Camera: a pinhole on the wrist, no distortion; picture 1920 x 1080 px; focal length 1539.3 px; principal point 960.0 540.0 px. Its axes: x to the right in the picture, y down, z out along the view. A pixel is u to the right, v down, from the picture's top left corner.
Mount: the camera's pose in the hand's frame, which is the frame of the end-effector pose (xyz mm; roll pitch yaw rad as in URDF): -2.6 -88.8 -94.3 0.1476 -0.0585 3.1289
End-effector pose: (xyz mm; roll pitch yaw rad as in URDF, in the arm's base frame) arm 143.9 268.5 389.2 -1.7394 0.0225 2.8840
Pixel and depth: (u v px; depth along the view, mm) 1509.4 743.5 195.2
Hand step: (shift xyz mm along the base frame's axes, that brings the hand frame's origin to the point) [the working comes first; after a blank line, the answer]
In the camera's frame: 69.7 25.8 195.2

26.8 -130.2 67.2
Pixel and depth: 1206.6 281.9 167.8
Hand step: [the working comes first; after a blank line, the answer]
In the camera's frame: 26.9 -28.1 167.8

-0.7 -76.3 24.4
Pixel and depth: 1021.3 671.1 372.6
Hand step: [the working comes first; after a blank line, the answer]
In the camera's frame: 14.8 31.7 372.6

-77.8 -275.4 17.6
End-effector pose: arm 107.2 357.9 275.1 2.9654 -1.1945 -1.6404
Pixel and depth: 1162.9 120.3 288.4
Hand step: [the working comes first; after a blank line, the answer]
In the camera's frame: 38.0 -78.6 288.4

-73.4 -147.5 -84.9
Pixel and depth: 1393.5 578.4 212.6
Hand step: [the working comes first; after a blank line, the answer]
In the camera's frame: 59.9 5.3 212.6

33.0 -104.2 -93.6
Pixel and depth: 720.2 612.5 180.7
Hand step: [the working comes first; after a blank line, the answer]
In the camera's frame: -28.2 8.5 180.7

48.2 -105.2 -1.2
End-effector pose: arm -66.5 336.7 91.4 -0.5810 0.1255 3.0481
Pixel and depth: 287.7 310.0 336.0
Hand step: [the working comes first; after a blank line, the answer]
In the camera's frame: -146.8 -50.2 336.0

-196.6 -110.5 158.7
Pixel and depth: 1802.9 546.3 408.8
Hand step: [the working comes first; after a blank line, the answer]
In the camera's frame: 223.9 1.7 408.8

149.3 -168.5 308.0
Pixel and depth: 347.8 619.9 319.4
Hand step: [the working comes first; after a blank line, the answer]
In the camera's frame: -127.0 16.6 319.4

-174.5 -52.3 194.0
